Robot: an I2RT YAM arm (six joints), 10 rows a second.
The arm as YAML. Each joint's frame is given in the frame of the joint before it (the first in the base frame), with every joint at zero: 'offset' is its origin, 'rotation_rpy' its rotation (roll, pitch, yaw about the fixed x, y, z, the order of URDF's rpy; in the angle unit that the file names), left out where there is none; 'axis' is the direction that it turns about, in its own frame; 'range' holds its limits. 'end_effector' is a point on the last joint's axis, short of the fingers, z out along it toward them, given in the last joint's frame.
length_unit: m
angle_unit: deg
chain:
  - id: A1
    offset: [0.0, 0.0, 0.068]
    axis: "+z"
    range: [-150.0, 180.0]
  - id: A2
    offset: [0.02, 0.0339, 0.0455]
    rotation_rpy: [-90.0, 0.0, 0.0]
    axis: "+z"
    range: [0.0, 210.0]
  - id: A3
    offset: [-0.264, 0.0, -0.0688]
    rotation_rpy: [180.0, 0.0, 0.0]
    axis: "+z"
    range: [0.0, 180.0]
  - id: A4
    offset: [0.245, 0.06, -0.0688]
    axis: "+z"
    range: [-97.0, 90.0]
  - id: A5
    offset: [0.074, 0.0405, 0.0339]
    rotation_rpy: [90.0, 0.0, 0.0]
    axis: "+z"
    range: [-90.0, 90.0]
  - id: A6
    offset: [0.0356, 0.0, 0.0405]
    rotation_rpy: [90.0, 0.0, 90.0]
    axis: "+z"
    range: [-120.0, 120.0]
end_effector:
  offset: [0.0, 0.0, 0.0]
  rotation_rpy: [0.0, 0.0, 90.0]
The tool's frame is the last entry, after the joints.
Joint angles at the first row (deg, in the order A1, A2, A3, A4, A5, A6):
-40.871, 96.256, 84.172, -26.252, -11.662, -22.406
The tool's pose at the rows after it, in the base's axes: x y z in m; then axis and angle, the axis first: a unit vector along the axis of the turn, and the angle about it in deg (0 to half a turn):
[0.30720 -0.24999 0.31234 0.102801 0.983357 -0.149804 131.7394]
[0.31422 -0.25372 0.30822 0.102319 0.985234 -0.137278 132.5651]
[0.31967 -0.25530 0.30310 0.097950 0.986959 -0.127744 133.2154]
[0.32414 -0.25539 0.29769 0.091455 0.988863 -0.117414 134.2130]
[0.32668 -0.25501 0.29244 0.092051 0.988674 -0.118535 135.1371]
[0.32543 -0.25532 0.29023 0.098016 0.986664 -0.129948 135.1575]
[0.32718 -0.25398 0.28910 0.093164 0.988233 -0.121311 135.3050]
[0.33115 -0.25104 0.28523 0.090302 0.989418 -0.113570 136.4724]
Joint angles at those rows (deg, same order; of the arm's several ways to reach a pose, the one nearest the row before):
-40.226, 98.834, 86.872, -28.045, -12.204, -22.584
-40.032, 100.935, 88.853, -29.300, -12.726, -22.407
-39.750, 102.396, 89.796, -29.859, -13.195, -22.583
-39.398, 103.606, 90.504, -30.799, -13.612, -23.016
-39.068, 104.191, 90.282, -30.702, -12.821, -23.050
-39.110, 103.812, 89.135, -29.305, -11.625, -22.813
-38.872, 104.125, 89.439, -29.890, -12.320, -22.928
-38.192, 104.845, 89.890, -30.991, -12.073, -22.863

